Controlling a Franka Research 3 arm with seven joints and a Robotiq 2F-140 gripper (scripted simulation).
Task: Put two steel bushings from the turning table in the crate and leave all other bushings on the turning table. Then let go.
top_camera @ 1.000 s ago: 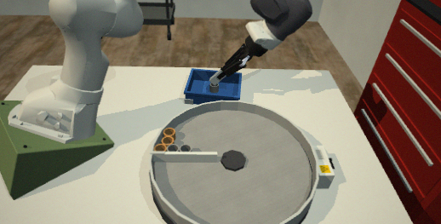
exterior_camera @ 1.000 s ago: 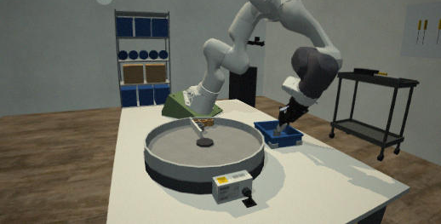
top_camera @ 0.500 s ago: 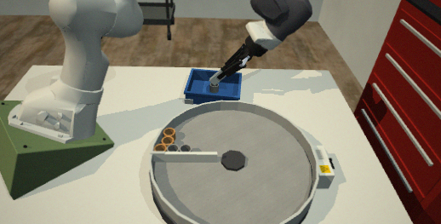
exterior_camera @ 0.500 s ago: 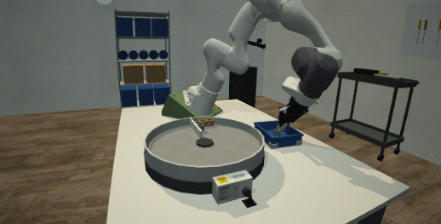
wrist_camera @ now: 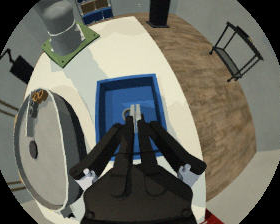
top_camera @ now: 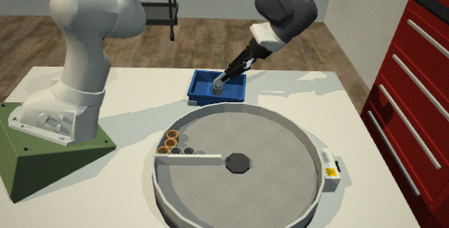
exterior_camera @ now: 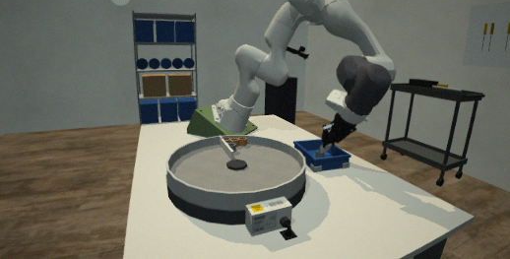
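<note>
Right now the blue crate is 40 mm below my hand, 10 mm to the right of it and 10 mm behind it. From my hand the other things lie so: turning table 370 mm to the right, 10 mm below.
</note>
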